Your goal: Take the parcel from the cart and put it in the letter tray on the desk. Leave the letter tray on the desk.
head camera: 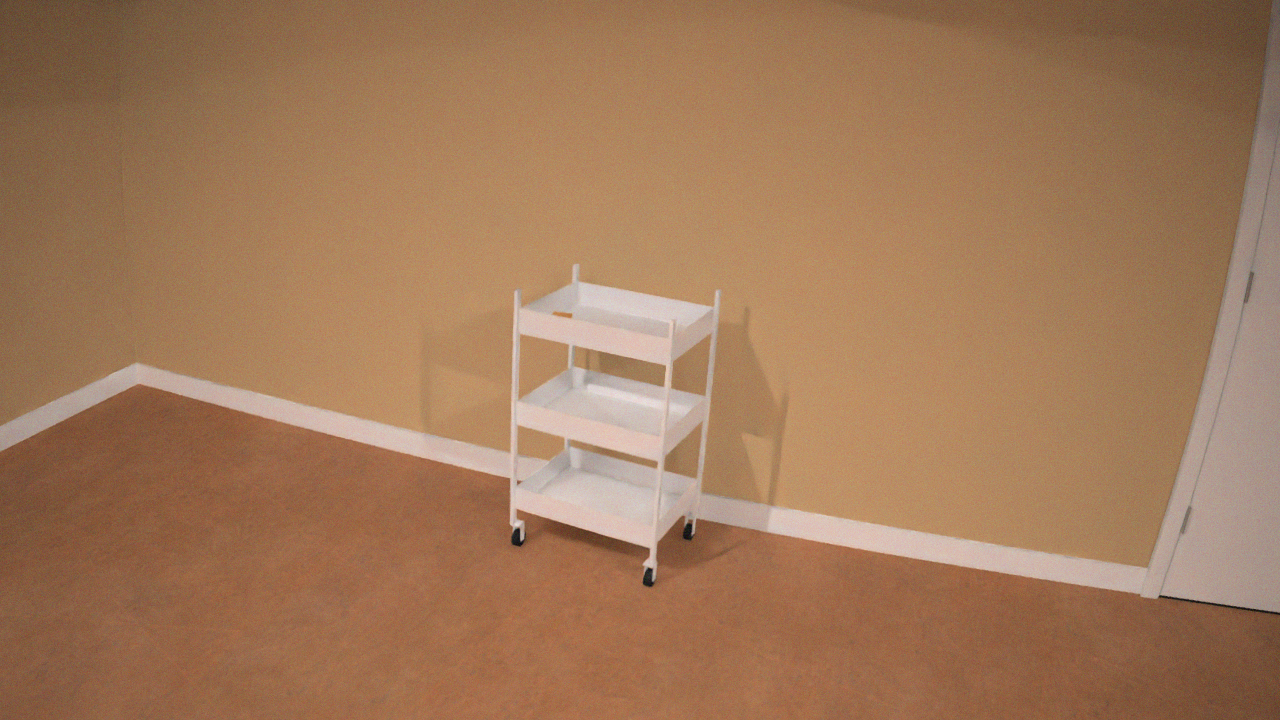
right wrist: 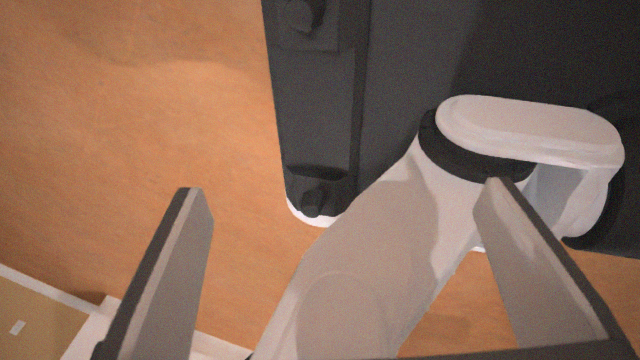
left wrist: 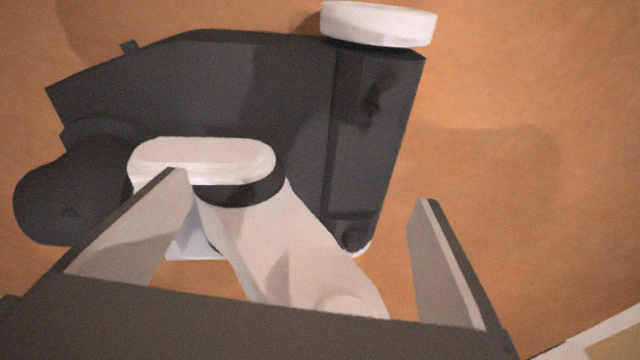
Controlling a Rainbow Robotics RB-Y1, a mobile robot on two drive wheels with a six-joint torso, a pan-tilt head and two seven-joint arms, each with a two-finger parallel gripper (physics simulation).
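Observation:
A white three-tier cart on black castors stands near the wall, a little left of the middle in the head view. A small orange-brown patch, perhaps the parcel, shows at the left of its top tier, mostly hidden by the front wall of that tier. The desk and the letter tray do not show in the current views. My left gripper is open and empty, above the floor beside my own base. My right gripper is open and empty on the other side of the base. Neither gripper shows in the head view; the cart is some way off.
A tan wall with a white baseboard runs behind the cart. A white door is at the right edge, and a room corner is at the left. Brown floor lies before the cart. My dark base shows in both wrist views.

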